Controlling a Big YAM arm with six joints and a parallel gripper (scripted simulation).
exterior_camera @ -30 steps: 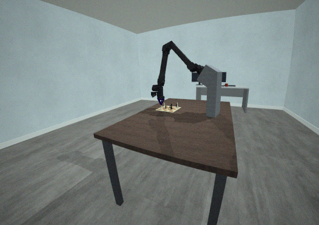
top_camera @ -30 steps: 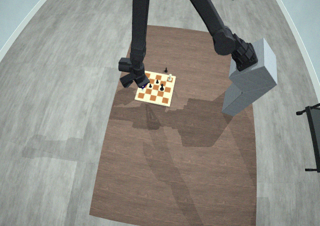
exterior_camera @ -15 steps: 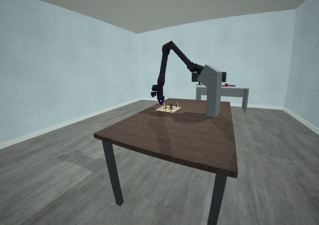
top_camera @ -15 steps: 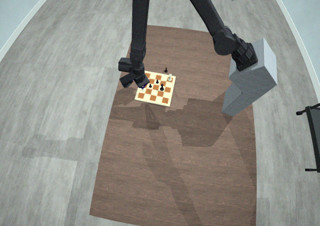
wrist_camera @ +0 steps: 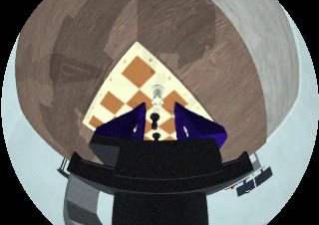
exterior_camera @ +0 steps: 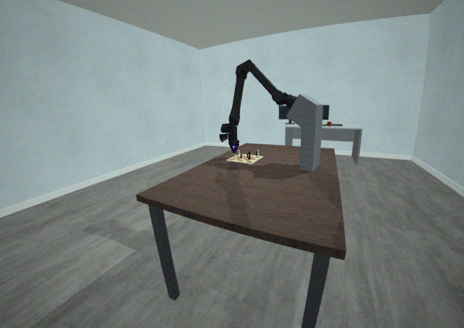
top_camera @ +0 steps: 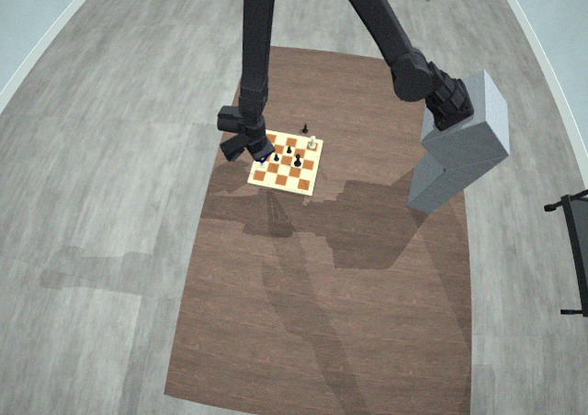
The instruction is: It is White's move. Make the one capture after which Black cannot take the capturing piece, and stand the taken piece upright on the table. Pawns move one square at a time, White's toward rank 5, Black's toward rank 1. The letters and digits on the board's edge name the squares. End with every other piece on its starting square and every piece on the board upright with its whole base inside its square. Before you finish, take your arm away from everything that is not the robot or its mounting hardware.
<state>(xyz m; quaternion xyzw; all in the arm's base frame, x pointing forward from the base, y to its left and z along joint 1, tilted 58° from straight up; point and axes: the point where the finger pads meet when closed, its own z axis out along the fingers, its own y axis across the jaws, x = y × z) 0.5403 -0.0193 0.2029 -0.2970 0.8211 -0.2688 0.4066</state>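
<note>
Right now the chessboard is 90 mm behind my hand, 60 mm below it and 10 mm to the right of it.
</note>
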